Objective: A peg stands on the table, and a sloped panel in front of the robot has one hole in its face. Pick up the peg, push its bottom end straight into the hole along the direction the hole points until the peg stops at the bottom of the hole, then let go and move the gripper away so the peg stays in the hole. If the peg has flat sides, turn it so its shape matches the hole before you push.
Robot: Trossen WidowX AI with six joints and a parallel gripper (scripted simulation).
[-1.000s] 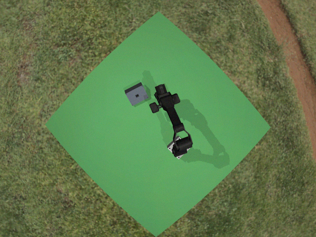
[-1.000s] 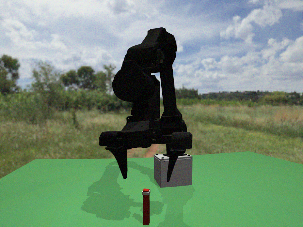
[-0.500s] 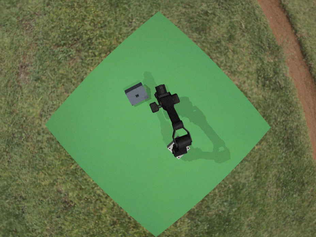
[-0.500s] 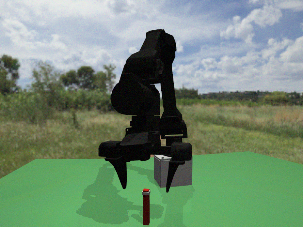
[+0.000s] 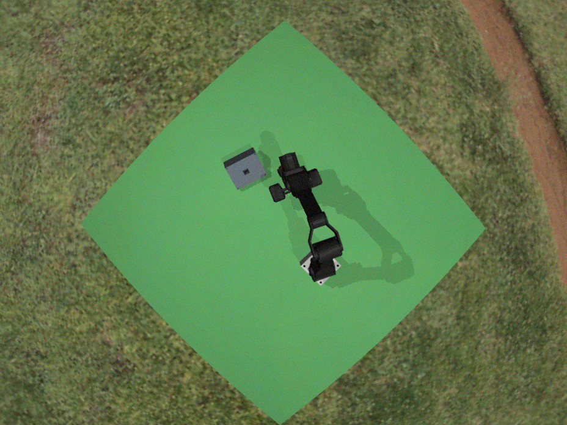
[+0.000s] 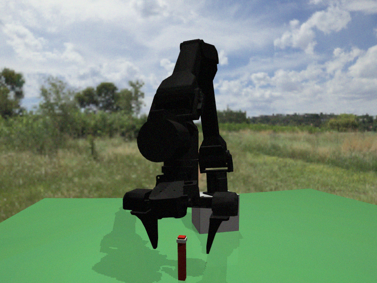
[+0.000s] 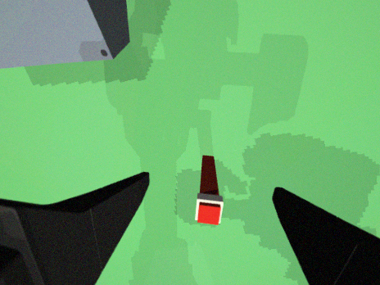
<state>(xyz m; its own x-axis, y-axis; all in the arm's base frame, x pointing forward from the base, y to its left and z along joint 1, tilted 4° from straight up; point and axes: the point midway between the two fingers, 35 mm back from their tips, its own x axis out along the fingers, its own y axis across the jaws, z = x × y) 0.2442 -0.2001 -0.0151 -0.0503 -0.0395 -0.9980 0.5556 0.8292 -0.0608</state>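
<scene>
Right now the red square peg is right at my gripper tip. Round my gripper tip: panel 200 mm ahead, 50 mm to the left, 10 mm below.
</scene>
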